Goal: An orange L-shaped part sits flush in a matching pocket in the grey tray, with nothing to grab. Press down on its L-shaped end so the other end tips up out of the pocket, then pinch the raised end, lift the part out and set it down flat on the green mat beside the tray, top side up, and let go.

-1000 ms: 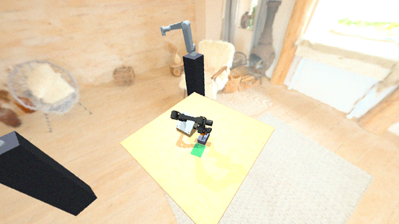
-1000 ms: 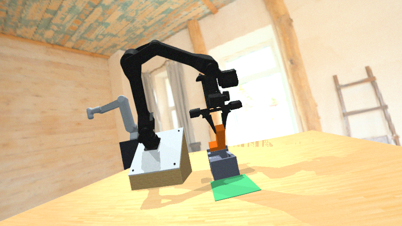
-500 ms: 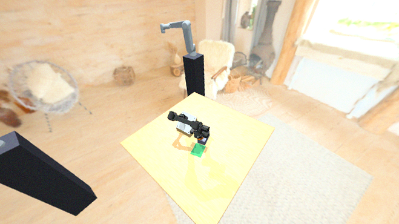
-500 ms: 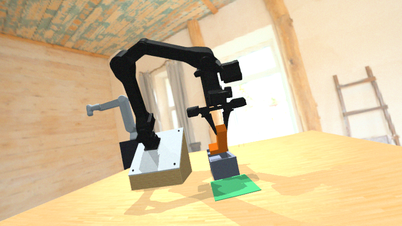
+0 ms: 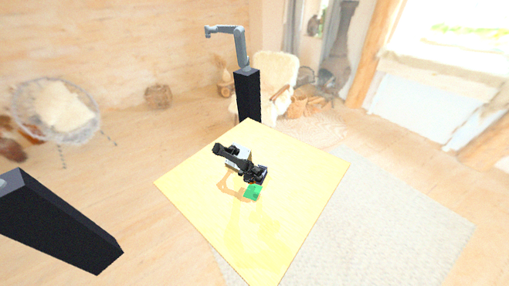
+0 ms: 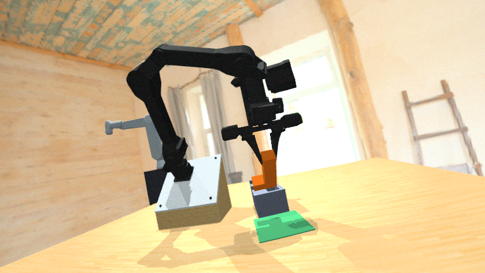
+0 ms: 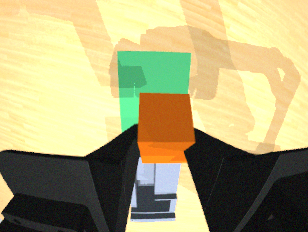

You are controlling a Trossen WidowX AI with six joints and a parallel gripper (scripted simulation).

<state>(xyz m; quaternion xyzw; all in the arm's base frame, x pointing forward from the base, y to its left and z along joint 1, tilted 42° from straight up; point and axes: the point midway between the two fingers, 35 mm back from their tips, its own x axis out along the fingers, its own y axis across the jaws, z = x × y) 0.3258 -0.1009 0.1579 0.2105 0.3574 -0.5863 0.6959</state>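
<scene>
My gripper tip is now 17 cm above the green mat and 2 cm to the right of it. From my gripper tip the other things lie so: orange L-shaped part: 3 cm to the left, 3 cm below, 2 cm behind.
</scene>
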